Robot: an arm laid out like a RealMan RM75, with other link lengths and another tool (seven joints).
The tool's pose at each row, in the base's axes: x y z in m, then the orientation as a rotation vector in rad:
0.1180 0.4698 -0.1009 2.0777 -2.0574 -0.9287
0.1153 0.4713 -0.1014 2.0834 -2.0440 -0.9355
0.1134 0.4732 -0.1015 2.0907 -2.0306 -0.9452
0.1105 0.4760 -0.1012 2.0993 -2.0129 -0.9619
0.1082 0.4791 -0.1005 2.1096 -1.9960 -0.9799
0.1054 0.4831 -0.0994 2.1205 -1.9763 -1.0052
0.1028 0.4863 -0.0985 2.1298 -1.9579 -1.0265
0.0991 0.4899 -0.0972 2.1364 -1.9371 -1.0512
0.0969 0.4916 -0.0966 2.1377 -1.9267 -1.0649
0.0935 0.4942 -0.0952 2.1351 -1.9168 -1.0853
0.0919 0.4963 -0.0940 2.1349 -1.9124 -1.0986
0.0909 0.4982 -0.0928 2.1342 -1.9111 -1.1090
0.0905 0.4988 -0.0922 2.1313 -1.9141 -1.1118
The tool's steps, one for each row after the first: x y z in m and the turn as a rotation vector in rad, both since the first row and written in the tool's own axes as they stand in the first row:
-0.0010 0.0020 0.0022 -0.0075 0.0004 -0.0077
-0.0026 0.0035 0.0038 -0.0148 -0.0015 -0.0167
-0.0050 0.0059 0.0059 -0.0258 -0.0063 -0.0285
-0.0080 0.0079 0.0075 -0.0356 -0.0130 -0.0414
-0.0119 0.0105 0.0093 -0.0483 -0.0234 -0.0563
-0.0150 0.0129 0.0109 -0.0599 -0.0316 -0.0695
-0.0185 0.0164 0.0128 -0.0748 -0.0406 -0.0821
-0.0201 0.0185 0.0139 -0.0834 -0.0455 -0.0873
-0.0227 0.0219 0.0153 -0.0950 -0.0542 -0.0908
-0.0250 0.0236 0.0158 -0.1004 -0.0612 -0.0935
-0.0271 0.0249 0.0159 -0.1035 -0.0675 -0.0947
-0.0279 0.0254 0.0158 -0.1036 -0.0699 -0.0924

